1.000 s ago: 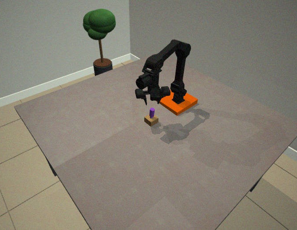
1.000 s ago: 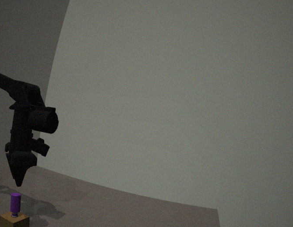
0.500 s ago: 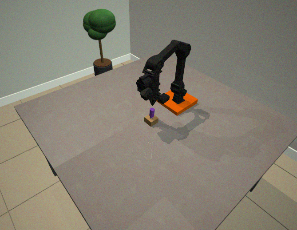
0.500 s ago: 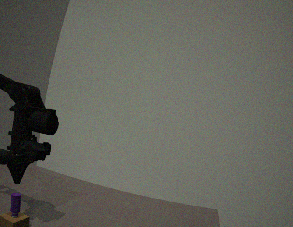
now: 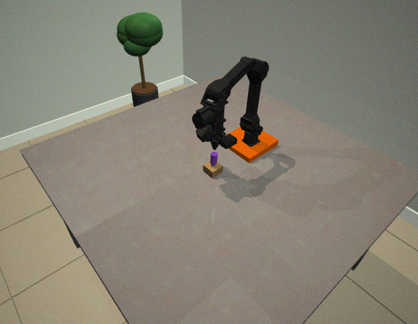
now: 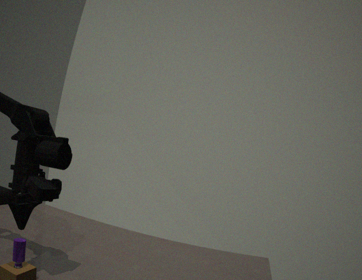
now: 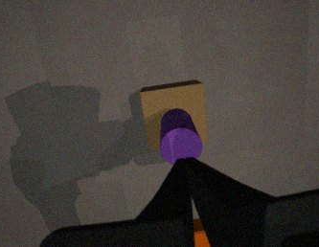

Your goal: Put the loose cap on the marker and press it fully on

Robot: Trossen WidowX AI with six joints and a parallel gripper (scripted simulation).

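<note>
Right now my gripper tip is 5 cm above the purple cap. From my gripper tip the other things lie so: white marker (6 cm below).
</note>
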